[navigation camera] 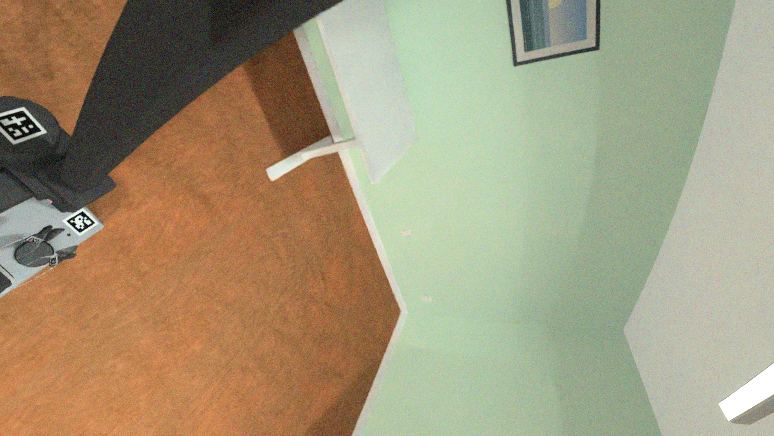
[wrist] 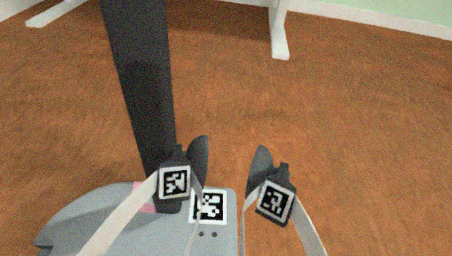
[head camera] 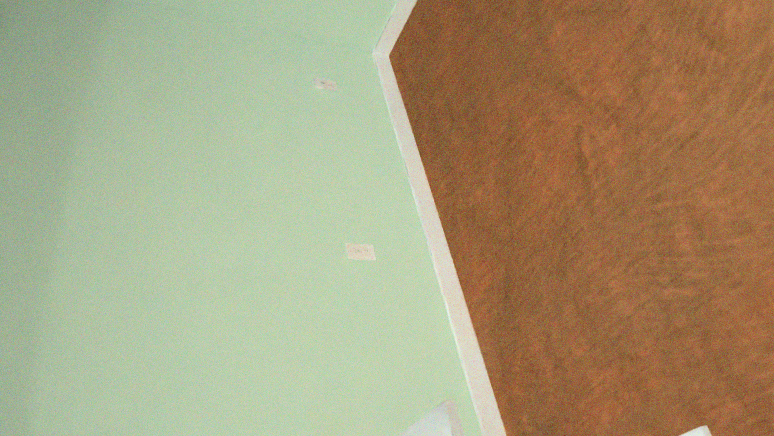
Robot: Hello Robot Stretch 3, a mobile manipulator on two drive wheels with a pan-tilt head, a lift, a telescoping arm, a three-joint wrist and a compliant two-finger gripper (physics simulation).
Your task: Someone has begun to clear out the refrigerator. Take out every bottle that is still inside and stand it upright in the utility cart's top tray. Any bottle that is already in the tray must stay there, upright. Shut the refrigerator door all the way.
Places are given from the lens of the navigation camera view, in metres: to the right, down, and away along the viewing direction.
white table (navigation camera: 360, 47): -0.12, -0.79, 1.01
